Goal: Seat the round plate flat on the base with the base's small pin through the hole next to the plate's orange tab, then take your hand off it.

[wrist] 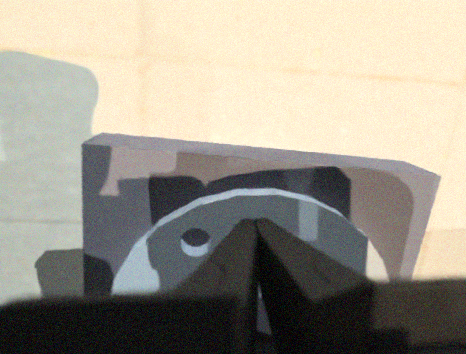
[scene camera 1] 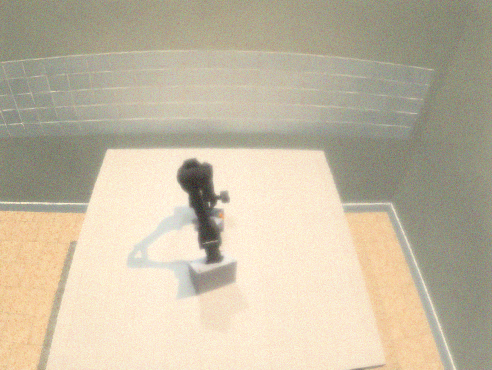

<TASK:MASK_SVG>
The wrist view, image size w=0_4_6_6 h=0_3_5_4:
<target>my gripper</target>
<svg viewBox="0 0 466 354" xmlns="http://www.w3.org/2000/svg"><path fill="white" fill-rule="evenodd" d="M466 276L373 280L330 258L267 218L256 218L255 220L242 219L207 259L173 290L31 296L13 299L0 304L0 354L256 354L258 281L277 354L466 354Z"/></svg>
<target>round white plate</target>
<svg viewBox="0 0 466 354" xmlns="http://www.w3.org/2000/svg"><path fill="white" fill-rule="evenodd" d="M111 293L173 290L207 259L240 220L255 220L256 218L269 219L330 258L373 280L389 279L384 262L369 241L369 238L335 208L319 202L308 195L275 188L238 188L200 197L159 219L134 244L126 260L118 270ZM182 235L190 229L202 229L209 234L210 239L200 247L192 247L184 242Z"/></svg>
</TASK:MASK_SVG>
